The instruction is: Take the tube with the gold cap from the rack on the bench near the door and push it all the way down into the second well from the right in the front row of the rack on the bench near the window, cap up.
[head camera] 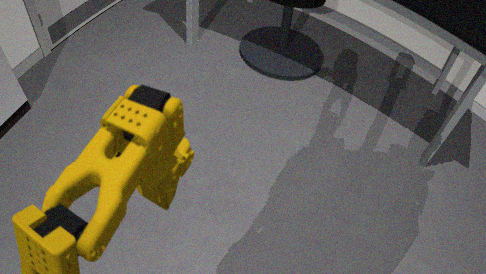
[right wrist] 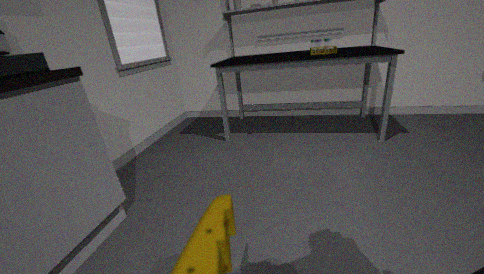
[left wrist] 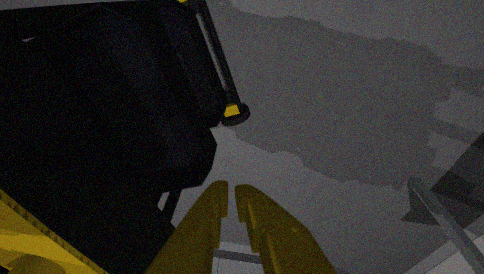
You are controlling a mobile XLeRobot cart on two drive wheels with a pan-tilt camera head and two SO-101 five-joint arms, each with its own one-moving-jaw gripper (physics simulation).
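Frame: origin at the left arm's base, x ahead, y left, z up, level; millimetres.
Seen in the pictures: left hand, its tool point: (head camera: 166, 204) (left wrist: 227, 194); right hand, its tool point: (right wrist: 232, 208).
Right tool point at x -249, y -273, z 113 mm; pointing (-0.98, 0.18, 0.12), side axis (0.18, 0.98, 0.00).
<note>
Offsets run from my right tool point to a thing's top centre. "spot": to the spot under its first point. Level surfaces: height alone.
My left gripper (left wrist: 231, 185) is shut and empty, its two jaw tips together over the floor in the left wrist view. In the head camera my left arm is folded in the left half; its jaws cannot be made out. My right gripper (right wrist: 231, 200) is wide open, with one notched jaw in view, over the floor. Far ahead in the right wrist view, a small yellow rack {1629 mm back, 1143 mm left, 68 mm down} (right wrist: 323, 50) with some tubes stands on a black-topped bench {125 mm down} (right wrist: 270, 57) to the right of the window (right wrist: 136, 31). The cap colours and wells are too small to tell. No gold-capped tube can be made out.
The head camera shows a stool base {1769 mm ahead, 61 mm right, 857 mm down} (head camera: 281, 57), a bench leg {spot: 1772 mm ahead, 427 mm left, 738 mm down} (head camera: 192, 25) behind my arm and another leg {spot: 1105 mm ahead, 797 mm right, 528 mm down} (head camera: 452, 120) at the right. A pale cabinet (right wrist: 55, 165) stands at the left of the right wrist view. A dark body (left wrist: 100, 100) fills the left wrist view's left side.
</note>
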